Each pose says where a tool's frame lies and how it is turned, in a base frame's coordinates. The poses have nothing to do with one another.
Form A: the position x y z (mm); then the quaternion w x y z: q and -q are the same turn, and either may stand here.
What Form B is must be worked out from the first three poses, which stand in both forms.
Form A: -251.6, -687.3, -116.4, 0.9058, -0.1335, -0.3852, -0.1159
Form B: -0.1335, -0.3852, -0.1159, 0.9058, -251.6, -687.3, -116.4
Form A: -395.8, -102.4, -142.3, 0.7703, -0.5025, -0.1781, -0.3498
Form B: -0.5025, -0.1781, -0.3498, 0.7703, -395.8, -102.4, -142.3
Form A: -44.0, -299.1, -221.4, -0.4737, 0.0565, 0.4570, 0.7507
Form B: -0.0565, -0.4570, -0.7507, 0.4737, -44.0, -299.1, -221.4
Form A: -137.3, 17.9, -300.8, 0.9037, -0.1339, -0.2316, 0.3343
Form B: -0.1339, -0.2316, 0.3343, 0.9037, -137.3, 17.9, -300.8
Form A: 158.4, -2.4, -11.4, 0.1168, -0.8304, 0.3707, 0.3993
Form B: -0.8304, 0.3707, 0.3993, 0.1168, 158.4, -2.4, -11.4
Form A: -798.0, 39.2, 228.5, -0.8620, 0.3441, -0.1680, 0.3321
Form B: -0.3441, 0.1680, -0.3321, 0.8620, -798.0, 39.2, 228.5
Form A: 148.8, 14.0, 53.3, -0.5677, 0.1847, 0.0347, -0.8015
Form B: -0.1847, -0.0347, 0.8015, 0.5677, 148.8, 14.0, 53.3
